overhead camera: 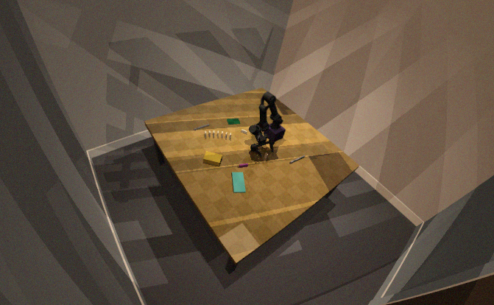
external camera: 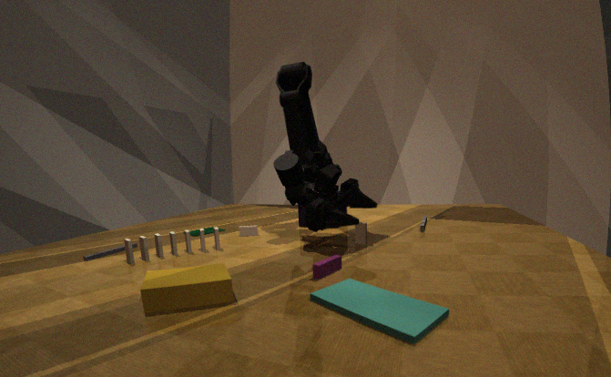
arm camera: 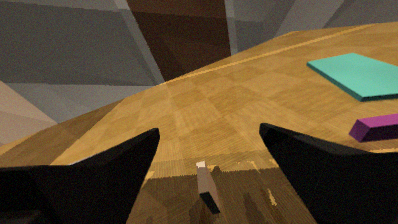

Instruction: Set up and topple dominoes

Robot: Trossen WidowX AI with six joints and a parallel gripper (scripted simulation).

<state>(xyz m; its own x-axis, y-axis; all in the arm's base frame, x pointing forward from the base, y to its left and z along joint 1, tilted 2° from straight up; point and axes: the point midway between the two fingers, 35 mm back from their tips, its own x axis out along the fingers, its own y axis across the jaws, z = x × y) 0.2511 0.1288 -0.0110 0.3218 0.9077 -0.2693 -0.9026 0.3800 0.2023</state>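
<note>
The green flat piece lies 10 cm behind my gripper tip, 48 cm to the right of it and 7 cm below it. Also, from my gripper tip: purple block 17 cm ahead, 6 cm to the right, 6 cm below; then flat teal slab 29 cm ahead, 2 cm to the left, 7 cm below; then yellow block 31 cm ahead, 23 cm to the right, 6 cm below.
</note>
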